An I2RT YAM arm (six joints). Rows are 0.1 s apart.
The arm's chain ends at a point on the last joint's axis. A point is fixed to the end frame.
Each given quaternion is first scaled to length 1.
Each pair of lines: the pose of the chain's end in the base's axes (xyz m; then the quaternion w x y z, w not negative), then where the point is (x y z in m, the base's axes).
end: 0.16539 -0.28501 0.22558 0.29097 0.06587 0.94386 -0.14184
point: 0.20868 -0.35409 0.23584
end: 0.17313 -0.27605 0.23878 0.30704 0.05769 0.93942 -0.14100
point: 0.21744 -0.34419 0.25084
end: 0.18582 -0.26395 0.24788 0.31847 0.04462 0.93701 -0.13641
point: 0.23193 -0.33070 0.26093
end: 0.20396 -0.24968 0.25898 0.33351 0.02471 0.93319 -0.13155
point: 0.25261 -0.31425 0.27363
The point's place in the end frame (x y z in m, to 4 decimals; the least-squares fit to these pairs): -0.0443 -0.0591 0.0360
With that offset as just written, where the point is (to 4 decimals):
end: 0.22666 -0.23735 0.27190 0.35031 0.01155 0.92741 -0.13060
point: 0.2767 -0.3003 0.2887
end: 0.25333 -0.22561 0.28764 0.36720 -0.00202 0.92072 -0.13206
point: 0.3045 -0.2869 0.3070
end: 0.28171 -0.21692 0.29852 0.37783 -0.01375 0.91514 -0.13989
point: 0.3336 -0.2767 0.3204
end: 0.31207 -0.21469 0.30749 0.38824 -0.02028 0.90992 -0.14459
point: 0.3642 -0.2736 0.3314
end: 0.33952 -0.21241 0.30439 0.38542 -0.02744 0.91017 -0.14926
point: 0.3923 -0.2705 0.3287
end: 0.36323 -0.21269 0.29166 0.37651 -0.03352 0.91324 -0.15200
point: 0.4168 -0.2702 0.3154
